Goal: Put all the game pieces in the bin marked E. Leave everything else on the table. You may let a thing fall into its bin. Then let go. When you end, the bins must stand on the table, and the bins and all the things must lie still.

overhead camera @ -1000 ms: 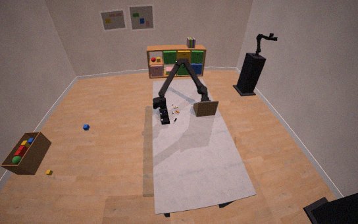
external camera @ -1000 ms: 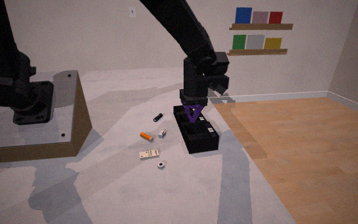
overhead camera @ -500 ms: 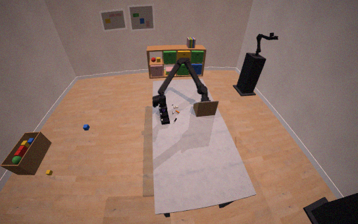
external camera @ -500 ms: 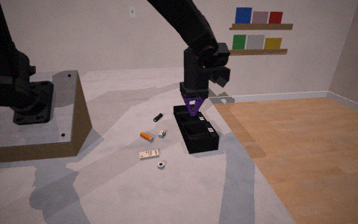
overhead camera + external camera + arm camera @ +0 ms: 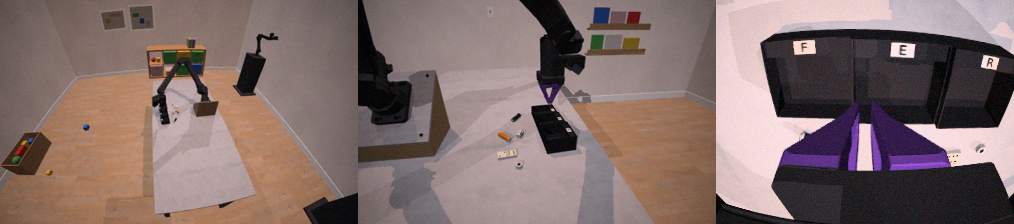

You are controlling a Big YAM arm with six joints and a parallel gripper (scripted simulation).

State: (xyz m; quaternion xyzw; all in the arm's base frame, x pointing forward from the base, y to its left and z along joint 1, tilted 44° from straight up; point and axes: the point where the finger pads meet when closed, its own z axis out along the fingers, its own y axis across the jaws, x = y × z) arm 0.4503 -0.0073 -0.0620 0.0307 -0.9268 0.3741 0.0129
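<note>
My gripper is now 15 cm to the left of the cream domino, 15 cm past it and 8 cm above it. The rest, counted from my hand: black battery 11 cm behind, 8 cm below, 6 cm to the left; then black three-compartment bin tray 7 cm below, 3 cm to the right; then orange battery 16 cm behind, 8 cm below, 6 cm to the right.
</note>
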